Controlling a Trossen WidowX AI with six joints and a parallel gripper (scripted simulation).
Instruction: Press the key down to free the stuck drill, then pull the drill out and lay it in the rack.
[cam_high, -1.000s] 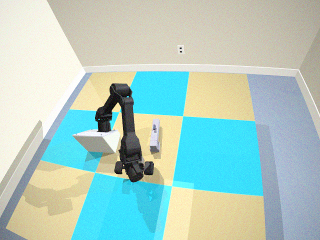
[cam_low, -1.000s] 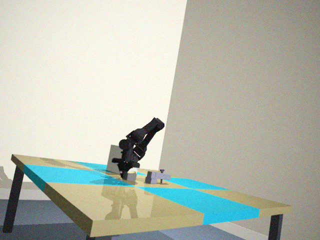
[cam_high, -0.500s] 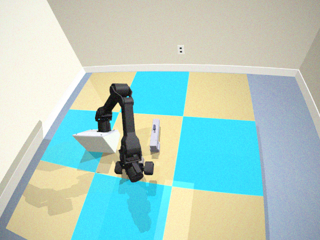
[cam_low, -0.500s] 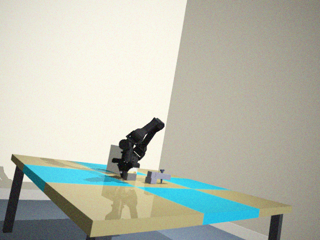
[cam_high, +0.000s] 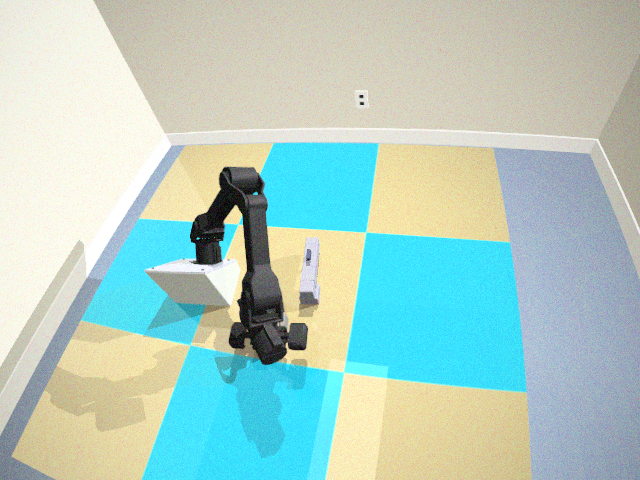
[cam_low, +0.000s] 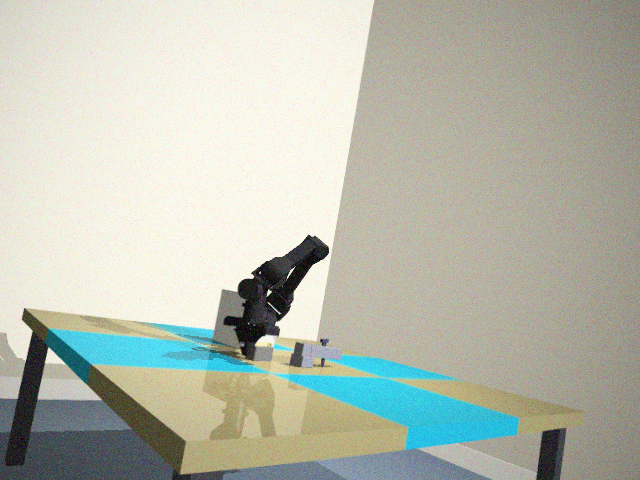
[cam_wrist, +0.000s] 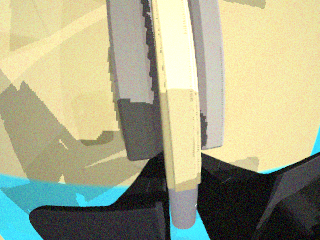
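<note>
Now: gripper tip 4 cm to the right of the drill and 4 cm below it. Round my gripper tip: lavender grey block (7 cm ahead, 22 cm to the left, 3 cm above); then grey rack (5 cm to the left, 1 cm above); then dark blue key (7 cm ahead, 24 cm to the left, 4 cm above).
</note>
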